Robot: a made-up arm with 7 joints.
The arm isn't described. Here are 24 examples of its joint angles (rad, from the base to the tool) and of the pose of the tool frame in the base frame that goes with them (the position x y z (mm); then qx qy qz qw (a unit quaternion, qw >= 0)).
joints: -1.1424 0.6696 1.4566 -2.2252 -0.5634 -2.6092 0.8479
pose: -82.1 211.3 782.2 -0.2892 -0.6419 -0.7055 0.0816
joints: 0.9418 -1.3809 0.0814 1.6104 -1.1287 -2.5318 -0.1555
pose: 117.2 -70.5 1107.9 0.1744 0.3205 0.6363 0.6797
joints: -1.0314 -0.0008 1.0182 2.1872 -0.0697 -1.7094 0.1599
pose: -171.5 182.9 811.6 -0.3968 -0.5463 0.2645 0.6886
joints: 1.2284 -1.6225 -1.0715 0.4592 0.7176 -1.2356 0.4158
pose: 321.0 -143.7 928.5 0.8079 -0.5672 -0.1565 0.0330
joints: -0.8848 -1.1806 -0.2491 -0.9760 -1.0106 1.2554 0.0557
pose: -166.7 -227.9 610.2 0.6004 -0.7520 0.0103 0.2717
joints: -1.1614 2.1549 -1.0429 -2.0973 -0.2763 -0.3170 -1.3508
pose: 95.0 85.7 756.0 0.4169 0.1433 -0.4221 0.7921
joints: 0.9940 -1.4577 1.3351 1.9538 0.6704 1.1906 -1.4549
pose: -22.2 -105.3 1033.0 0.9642 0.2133 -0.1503 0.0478
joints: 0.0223 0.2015 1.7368 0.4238 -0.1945 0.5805 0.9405
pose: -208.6 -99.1 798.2 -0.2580 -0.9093 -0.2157 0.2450
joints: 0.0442 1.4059 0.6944 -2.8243 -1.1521 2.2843 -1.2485
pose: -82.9 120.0 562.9 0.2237 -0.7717 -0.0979 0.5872
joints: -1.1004 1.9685 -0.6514 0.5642 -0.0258 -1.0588 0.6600
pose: 22.3 285.3 680.2 0.1777 -0.0713 0.8297 0.5244
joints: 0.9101 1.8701 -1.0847 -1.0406 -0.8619 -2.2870 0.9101
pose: -74.8 0.5 749.2 -0.1406 -0.5428 -0.7824 0.2709
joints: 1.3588 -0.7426 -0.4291 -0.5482 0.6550 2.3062 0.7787
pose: 212.0 107.8 1022.4 0.3494 0.5400 0.6371 0.4248
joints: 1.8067 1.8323 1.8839 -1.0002 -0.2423 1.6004 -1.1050
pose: 81.5 -184.0 891.9 0.6881 0.4979 0.0833 0.5212
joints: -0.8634 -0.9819 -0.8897 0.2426 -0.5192 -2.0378 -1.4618
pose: -245.7 -242.8 639.3 -0.1168 -0.2428 0.9141 0.3031
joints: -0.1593 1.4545 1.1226 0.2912 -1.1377 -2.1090 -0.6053
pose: -182.9 8.5 648.0 0.7666 -0.5474 0.1435 0.3036
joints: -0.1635 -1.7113 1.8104 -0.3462 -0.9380 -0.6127 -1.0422
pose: -169.0 -235.3 717.9 0.7570 -0.6511 -0.0409 0.0361
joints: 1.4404 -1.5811 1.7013 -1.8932 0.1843 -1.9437 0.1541
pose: 143.2 57.4 1097.8 0.1387 -0.5937 -0.1604 0.7763
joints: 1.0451 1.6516 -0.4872 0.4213 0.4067 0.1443 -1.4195
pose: -193.5 -7.5 735.8 0.1301 -0.3267 -0.1364 0.9262
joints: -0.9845 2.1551 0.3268 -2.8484 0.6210 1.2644 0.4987
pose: 92.6 176.7 464.5 0.3216 -0.8041 -0.4997 0.0176
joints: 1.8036 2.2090 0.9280 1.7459 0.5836 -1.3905 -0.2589
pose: 188.5 -204.2 911.0 0.5026 -0.4162 0.0193 0.7575
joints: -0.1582 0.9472 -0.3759 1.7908 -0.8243 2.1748 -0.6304
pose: -145.0 205.0 765.7 -0.0367 -0.2760 -0.3955 0.8752
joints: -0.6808 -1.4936 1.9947 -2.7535 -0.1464 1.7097 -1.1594
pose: -234.7 -72.1 805.5 -0.4910 0.5077 0.1790 0.6849
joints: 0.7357 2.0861 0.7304 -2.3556 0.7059 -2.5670 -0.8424
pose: -37.3 -205.9 550.5 -0.2681 -0.3039 0.9114 0.0714
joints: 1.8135 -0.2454 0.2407 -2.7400 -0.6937 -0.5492 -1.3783
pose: -67.6 289.0 924.8 -0.2694 0.8952 0.3335 0.1220
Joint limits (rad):
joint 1: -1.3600..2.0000
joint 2: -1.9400..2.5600
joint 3: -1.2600..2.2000
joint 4: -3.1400..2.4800
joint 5: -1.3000..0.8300
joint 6: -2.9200..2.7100
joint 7: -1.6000..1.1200
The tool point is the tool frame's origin. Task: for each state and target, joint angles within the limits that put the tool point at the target. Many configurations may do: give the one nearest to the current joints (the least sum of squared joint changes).
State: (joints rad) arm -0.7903 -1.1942 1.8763 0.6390 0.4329 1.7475 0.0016
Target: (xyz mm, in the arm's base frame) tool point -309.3 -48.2 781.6
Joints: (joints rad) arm -0.8257 -0.4789 1.1589 -0.0357 0.6326 1.6436 -0.3966
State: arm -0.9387 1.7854 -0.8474 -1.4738 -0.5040 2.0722 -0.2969
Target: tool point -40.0 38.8 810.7
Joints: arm -0.9886 1.4235 -1.1558 -1.4598 -0.5170 2.0471 -0.3227
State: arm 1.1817 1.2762 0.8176 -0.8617 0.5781 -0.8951 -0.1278
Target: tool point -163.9 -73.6 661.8
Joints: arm 1.1337 1.6838 0.4182 -1.0609 0.6340 -0.8632 -0.1921
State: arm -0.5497 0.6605 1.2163 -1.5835 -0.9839 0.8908 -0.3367
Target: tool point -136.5 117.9 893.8
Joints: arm -0.5836 0.4533 0.8054 -1.7453 -0.9618 0.8628 -0.3063
